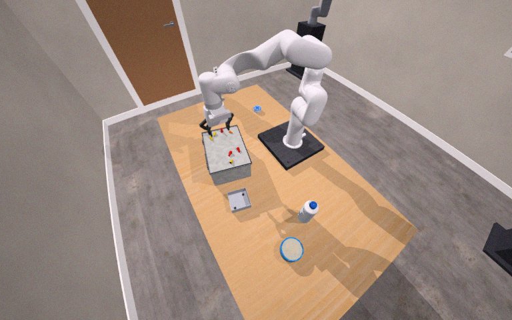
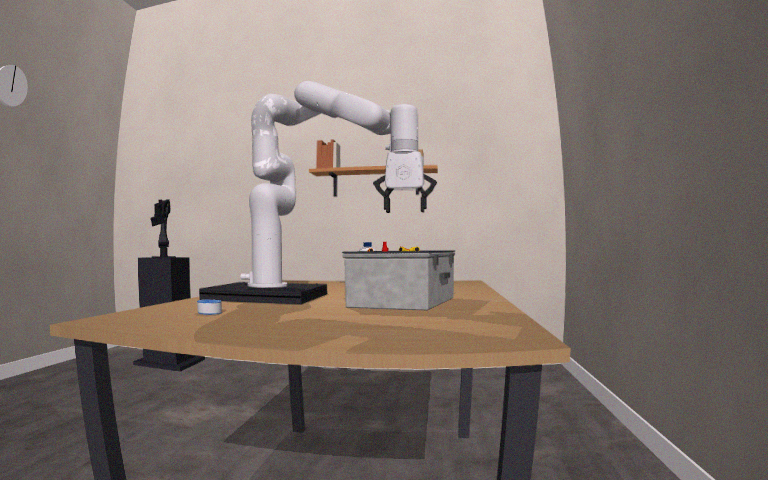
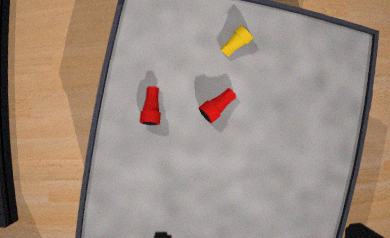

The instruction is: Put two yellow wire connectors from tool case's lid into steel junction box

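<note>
My gripper is now 20 mm to the right of the grey tool case and 150 mm above it. The rest, counted from my hand: orange wire connector (90 mm behind, 60 mm to the right, 110 mm below).
</note>
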